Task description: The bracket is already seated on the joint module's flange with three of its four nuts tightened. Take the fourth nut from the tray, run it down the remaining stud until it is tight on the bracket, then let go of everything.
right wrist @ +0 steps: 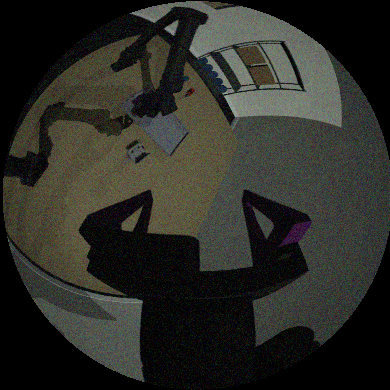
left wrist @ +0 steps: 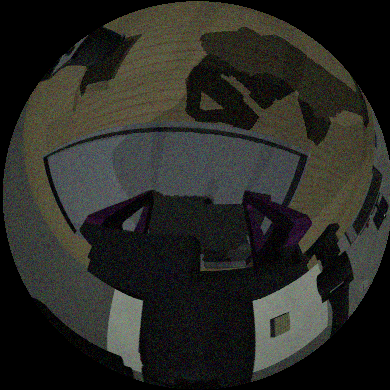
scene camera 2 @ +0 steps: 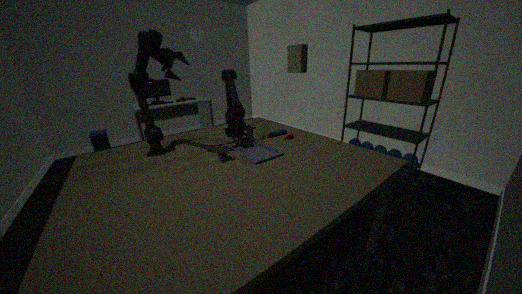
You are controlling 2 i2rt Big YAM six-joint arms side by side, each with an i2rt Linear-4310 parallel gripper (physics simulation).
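Where they show: left gripper, fingertip midpoint: point(left wrist: 197, 195) point(scene camera 2: 240, 146); right gripper, fingertip midpoint: point(right wrist: 196, 194) point(scene camera 2: 185, 72); left arm's base, link origin: point(right wrist: 120, 64) point(left wrist: 322, 238); right arm's base, link origin: point(right wrist: 38, 166) point(scene camera 2: 157, 153).
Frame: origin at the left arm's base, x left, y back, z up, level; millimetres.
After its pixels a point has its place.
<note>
The flat blue-grey tray point(scene camera 2: 265, 154) @(x -32, y -600, z 4 mm) point(left wrist: 90, 172) @(x -113, y -508, z 4 mm) point(right wrist: 170, 132) @(x -45, y -590, z 4 mm) lies on the table. My left gripper point(left wrist: 197, 195) @(x -100, y -371, z 5 mm) is open, low over the tray, its fingers either side of a dark shadow. A small dark spot, possibly the nut, shows between the fingertips; its identity is unclear. The joint module with the bracket point(scene camera 2: 225, 156) point(left wrist: 102, 47) point(right wrist: 136, 151) stands beside the tray; its pale top with dark dots shows in the right wrist view, but studs and nuts are too small to tell apart. My right gripper point(scene camera 2: 184, 71) @(x -434, y -480, z 532 mm) point(right wrist: 196, 194) @(x -434, y -480, z 532 mm) is open and empty, raised high away from the tray.
A blue tool point(scene camera 2: 276, 133) @(x 244, y -344, z 28 mm) and a red item point(scene camera 2: 289, 136) @(x 283, y -463, z 26 mm) point(right wrist: 190, 92) @(x 276, y -455, z 31 mm) lie behind the tray near the table's far edge. A shelf rack point(scene camera 2: 344, 120) stands beyond the table at the right, and a white desk point(scene camera 2: 206, 114) behind the arms.
</note>
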